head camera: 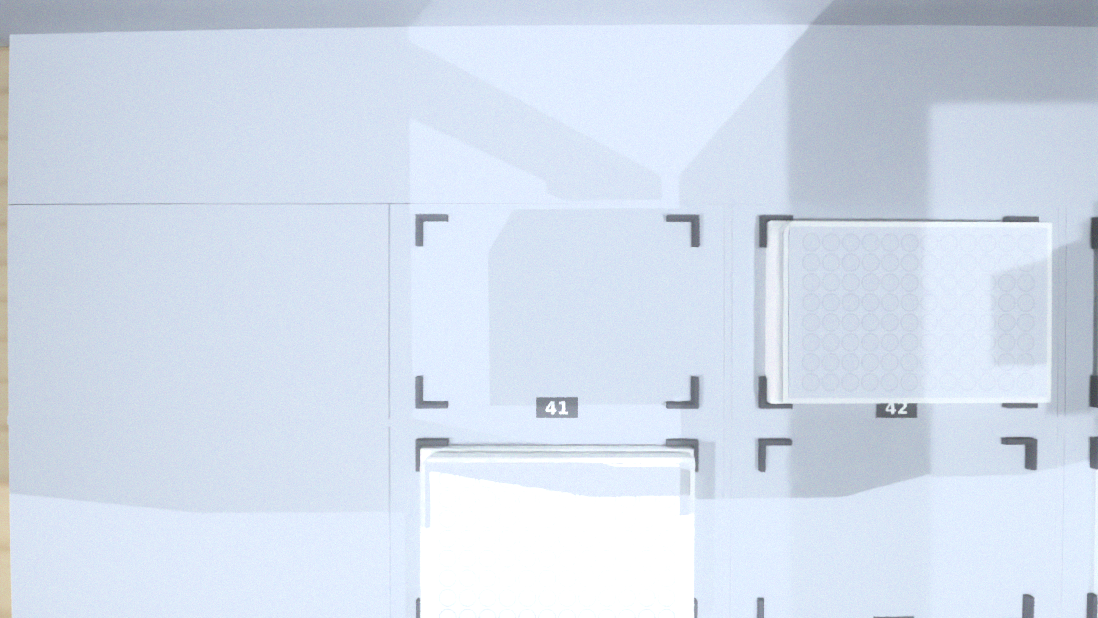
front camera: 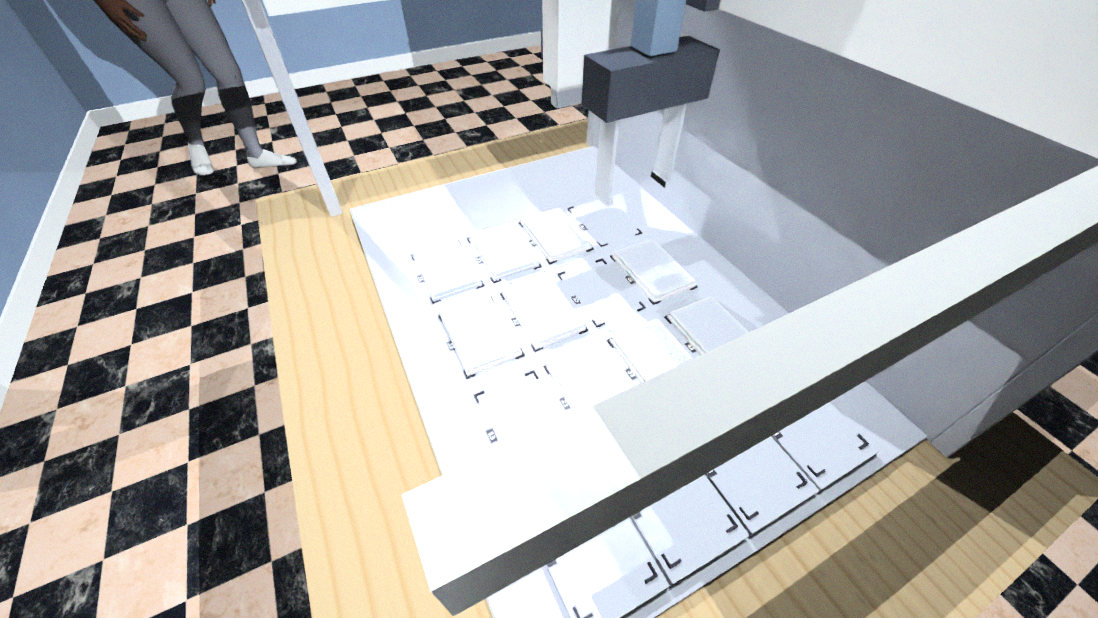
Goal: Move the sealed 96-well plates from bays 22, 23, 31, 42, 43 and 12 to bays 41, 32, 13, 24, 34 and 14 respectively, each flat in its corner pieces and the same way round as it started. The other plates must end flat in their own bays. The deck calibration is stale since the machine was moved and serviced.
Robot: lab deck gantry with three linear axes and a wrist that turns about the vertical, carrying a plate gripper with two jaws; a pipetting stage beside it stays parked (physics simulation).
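Frame: origin at the robot's base, x ahead, y left, z up, level; millimetres.
Seen in the pictures: gripper, fingertip midpoint: (front camera: 632, 190); robot's base, origin of the base link: (front camera: 413, 255).
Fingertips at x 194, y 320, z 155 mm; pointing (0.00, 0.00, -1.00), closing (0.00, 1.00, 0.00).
Offsets run from my fingertips to a thing's top centre. "*": to the spot under its first point.
My gripper (front camera: 633, 190) hangs at the far side of the deck, above the bay 41 area, with its two jaws apart and no plate between them. The gripper does not show in the head view. Bay 41 @(* 119 mm back, 52 mm left, 155 mm down) (front camera: 609, 221) (head camera: 599, 307) is empty. The bay 42 plate @(38 mm ahead, 41 mm left, 140 mm down) (front camera: 654, 268) (head camera: 906, 310) sits at its corner pieces. The bay 31 plate @(127 mm back, 64 mm right, 140 mm down) (front camera: 557, 234) (head camera: 557, 529) also lies in its bay. Bay 32 @(* 29 mm ahead, 53 mm right, 155 mm down) (front camera: 603, 285) (head camera: 883, 529) is empty. Plates 22 @(36 mm ahead, 173 mm right, 140 mm down) (front camera: 545, 307), 12 (front camera: 482, 330) and 43 @(202 mm ahead, 39 mm left, 140 mm down) (front camera: 708, 323) show in the front view. Bay 23 is washed out by glare.
A pale beam (front camera: 845, 337) crosses the front view and hides part of the deck. Nearer bays @(* 407 mm ahead, 79 mm right, 140 mm down) (front camera: 756, 485) with corner pieces show beyond its lower edge. A white post (front camera: 572, 53) stands behind the gripper. A thin pole (front camera: 295, 115) and a person's legs (front camera: 203, 69) are at the back left.
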